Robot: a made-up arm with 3 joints. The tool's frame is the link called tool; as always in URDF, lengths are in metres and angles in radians. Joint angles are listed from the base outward. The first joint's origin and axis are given. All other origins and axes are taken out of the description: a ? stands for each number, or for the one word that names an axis. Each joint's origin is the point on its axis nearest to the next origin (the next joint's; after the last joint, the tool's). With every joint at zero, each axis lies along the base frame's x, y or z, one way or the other. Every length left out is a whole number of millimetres.
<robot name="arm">
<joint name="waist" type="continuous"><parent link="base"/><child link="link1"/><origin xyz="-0.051 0.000 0.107"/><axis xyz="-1 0 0"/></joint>
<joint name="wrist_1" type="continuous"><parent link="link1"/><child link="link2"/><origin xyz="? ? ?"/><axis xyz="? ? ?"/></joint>
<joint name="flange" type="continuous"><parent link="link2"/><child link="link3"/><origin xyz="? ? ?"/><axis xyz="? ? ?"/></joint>
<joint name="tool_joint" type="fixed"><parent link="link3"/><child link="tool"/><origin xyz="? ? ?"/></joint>
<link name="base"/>
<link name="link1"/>
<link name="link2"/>
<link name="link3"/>
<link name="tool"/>
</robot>
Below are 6 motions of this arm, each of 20 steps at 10 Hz.
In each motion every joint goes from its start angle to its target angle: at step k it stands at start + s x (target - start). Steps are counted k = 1, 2, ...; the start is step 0. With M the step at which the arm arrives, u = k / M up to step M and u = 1 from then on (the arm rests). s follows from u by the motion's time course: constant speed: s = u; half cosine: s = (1 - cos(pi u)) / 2; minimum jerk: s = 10 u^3 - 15 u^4 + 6 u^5.
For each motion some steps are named. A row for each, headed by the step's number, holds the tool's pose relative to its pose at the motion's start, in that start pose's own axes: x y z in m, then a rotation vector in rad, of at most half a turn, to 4 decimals.
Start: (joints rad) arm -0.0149 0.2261 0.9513
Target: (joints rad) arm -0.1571 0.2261 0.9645
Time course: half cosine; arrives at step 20
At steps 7, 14, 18, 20:
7: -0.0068 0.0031 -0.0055 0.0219 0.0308 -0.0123
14: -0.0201 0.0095 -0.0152 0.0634 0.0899 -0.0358
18: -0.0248 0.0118 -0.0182 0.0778 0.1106 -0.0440
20: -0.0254 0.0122 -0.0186 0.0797 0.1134 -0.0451

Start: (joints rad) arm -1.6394 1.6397 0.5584
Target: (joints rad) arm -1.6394 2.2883 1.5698
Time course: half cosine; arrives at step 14
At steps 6, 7, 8, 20:
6: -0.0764 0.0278 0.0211 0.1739 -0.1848 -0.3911
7: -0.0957 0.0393 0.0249 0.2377 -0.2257 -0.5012
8: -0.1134 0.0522 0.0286 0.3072 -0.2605 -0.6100
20: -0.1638 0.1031 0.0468 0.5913 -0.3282 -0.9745

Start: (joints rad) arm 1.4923 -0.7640 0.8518
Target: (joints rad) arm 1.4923 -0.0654 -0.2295
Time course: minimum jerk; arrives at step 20
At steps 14, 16, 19, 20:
14: 0.1106 -0.0416 0.1059 0.2351 -0.5571 0.8783
16: 0.1164 -0.0431 0.1279 0.2306 -0.6467 0.9803
19: 0.1182 -0.0440 0.1404 0.2244 -0.6964 1.0341
20: 0.1182 -0.0440 0.1407 0.2243 -0.6974 1.0352

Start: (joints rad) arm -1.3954 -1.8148 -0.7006
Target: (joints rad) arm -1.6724 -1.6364 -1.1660
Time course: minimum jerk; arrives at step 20
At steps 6, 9, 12, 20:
6: 0.0378 0.0105 0.0127 -0.0272 -0.0146 0.1199
9: 0.0936 0.0329 0.0320 -0.0683 -0.0343 0.2996
12: 0.1544 0.0678 0.0540 -0.1155 -0.0537 0.5033
20: 0.2190 0.1201 0.0789 -0.1712 -0.0726 0.7381

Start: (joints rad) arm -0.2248 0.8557 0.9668
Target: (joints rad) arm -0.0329 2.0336 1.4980
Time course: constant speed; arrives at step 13
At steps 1, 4, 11, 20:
1: -0.0079 -0.0024 0.0093 0.0706 -0.0576 -0.0293
4: -0.0332 -0.0117 0.0316 0.2991 -0.2070 -0.1105
11: -0.0931 -0.0438 0.0551 0.9117 -0.4026 -0.2465
20: -0.1089 -0.0555 0.0558 1.1007 -0.4145 -0.2670

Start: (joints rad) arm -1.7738 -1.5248 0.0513
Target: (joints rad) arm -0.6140 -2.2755 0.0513
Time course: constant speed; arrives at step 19
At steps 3, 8, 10, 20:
3: -0.0461 -0.0806 -0.0208 -0.0036 0.1182 -0.1832
8: -0.1596 -0.1928 -0.0554 0.0389 0.3122 -0.4873
10: -0.2158 -0.2266 -0.0690 0.0730 0.3869 -0.6073
20: -0.5087 -0.2734 -0.1269 0.3487 0.6819 -1.1211

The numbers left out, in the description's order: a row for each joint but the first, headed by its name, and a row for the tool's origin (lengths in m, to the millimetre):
wrist_1: xyz 0.000 -0.105 -0.255, axis 0 -1 0
flange: xyz 0.269 0.000 0.067, axis 0 0 -1
tool: xyz -0.066 -0.169 0.000

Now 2 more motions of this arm.
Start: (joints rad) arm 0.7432 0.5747 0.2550
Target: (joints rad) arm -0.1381 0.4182 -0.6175
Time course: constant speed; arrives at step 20
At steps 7, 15, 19, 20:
7: 0.0048 0.0175 -0.0787 0.2564 0.0809 0.1430
15: 0.0113 0.0766 -0.1670 0.5816 0.0713 0.3093
19: 0.0174 0.1212 -0.2034 0.7478 0.0214 0.3882
20: 0.0194 0.1338 -0.2112 0.7889 0.0040 0.4070

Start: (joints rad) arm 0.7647 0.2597 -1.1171
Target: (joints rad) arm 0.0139 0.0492 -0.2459
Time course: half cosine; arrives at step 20
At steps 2, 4, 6, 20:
2: -0.0024 0.0029 -0.0063 0.0126 -0.0136 -0.0260
4: -0.0082 0.0124 -0.0246 0.0507 -0.0516 -0.1009
6: -0.0142 0.0299 -0.0531 0.1150 -0.1065 -0.2157
20: 0.0582 0.2231 -0.1951 0.7315 -0.3249 -0.9419

